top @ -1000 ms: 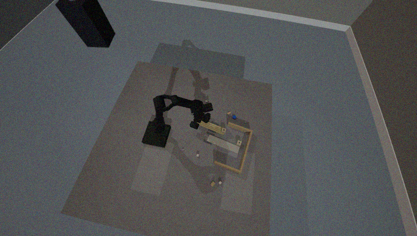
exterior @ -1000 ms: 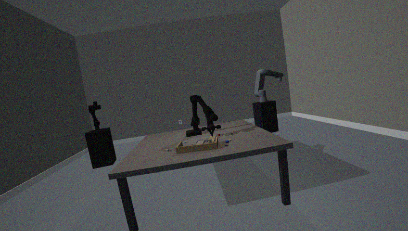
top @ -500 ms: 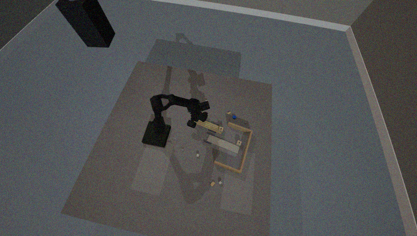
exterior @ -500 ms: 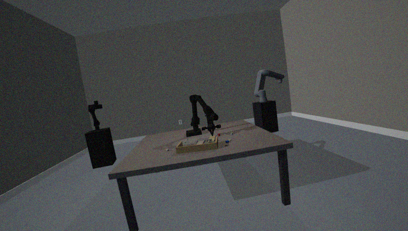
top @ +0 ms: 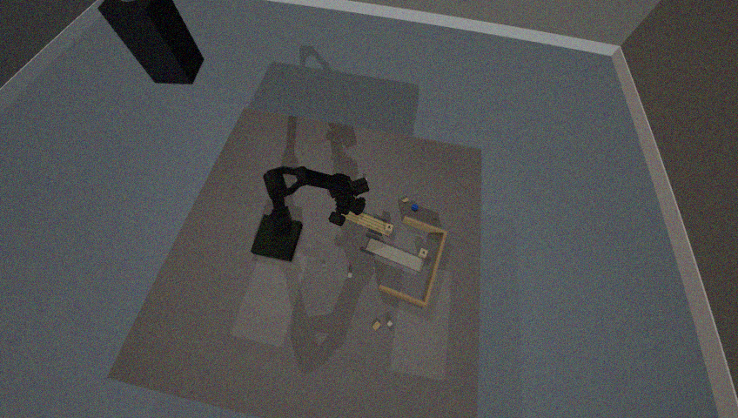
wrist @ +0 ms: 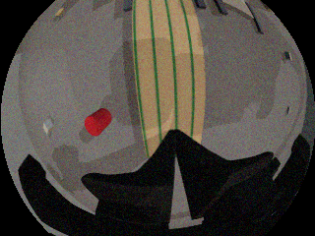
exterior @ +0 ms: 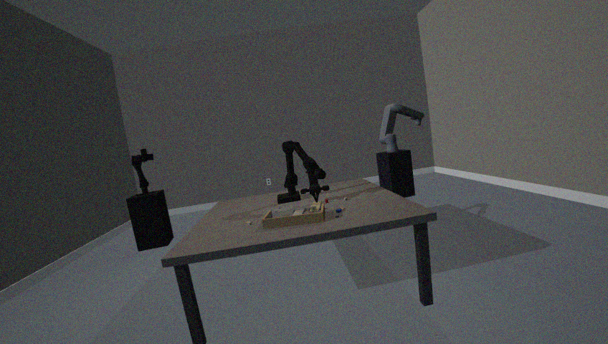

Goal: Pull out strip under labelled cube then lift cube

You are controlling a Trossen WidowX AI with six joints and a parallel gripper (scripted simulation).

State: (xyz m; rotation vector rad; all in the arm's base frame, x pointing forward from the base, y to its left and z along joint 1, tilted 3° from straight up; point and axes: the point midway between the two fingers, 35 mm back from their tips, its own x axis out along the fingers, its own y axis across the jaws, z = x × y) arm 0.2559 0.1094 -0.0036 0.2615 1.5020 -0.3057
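Now: gripper tip 9 cm short of the strip and 3 cm to the left of it. The rest, counted from my gripper tip: blue object (31 cm ahead, 4 cm to the left); then red cylinder (4 cm ahead, 6 cm to the left, 1 cm above).
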